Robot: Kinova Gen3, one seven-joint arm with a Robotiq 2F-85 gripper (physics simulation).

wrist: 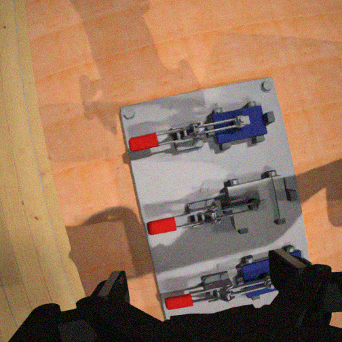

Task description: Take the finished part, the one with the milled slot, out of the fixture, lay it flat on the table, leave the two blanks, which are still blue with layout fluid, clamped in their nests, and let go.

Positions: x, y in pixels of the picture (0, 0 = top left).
Scene:
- my gripper: 198, 276
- finished part: 271, 189
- blue blank: 251, 271

